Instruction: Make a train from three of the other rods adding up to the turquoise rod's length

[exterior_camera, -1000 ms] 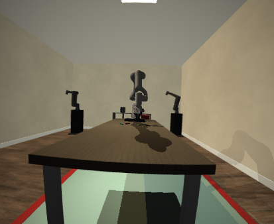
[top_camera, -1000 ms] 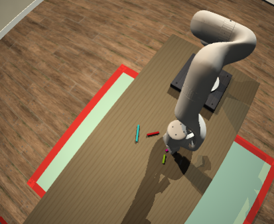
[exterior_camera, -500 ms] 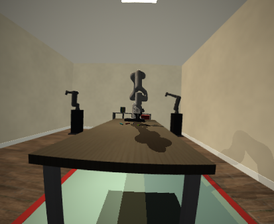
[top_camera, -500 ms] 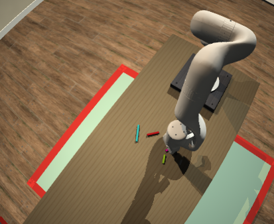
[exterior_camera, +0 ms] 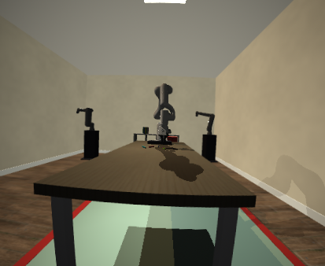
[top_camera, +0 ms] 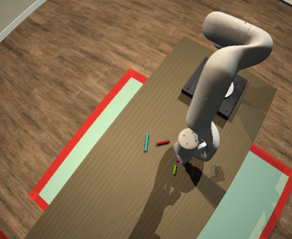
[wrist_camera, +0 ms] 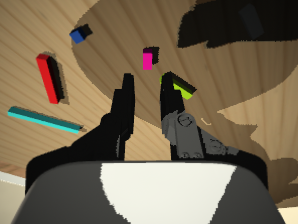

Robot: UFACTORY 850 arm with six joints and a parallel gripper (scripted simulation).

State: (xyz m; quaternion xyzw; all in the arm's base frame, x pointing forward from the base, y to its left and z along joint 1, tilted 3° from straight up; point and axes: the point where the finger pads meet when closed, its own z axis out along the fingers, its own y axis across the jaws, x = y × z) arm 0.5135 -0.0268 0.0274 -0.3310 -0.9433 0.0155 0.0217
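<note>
Right now my hand is 8 cm above the magenta rod, 1 cm to the left of it and 1 cm short of it. The rest, counted from my hand: grey rod: 10 cm to the left, 8 cm below, 4 cm ahead; then blue rod: 8 cm below, 6 cm behind, 4 cm to the right; then lime rod: 8 cm below, 6 cm ahead.
</note>
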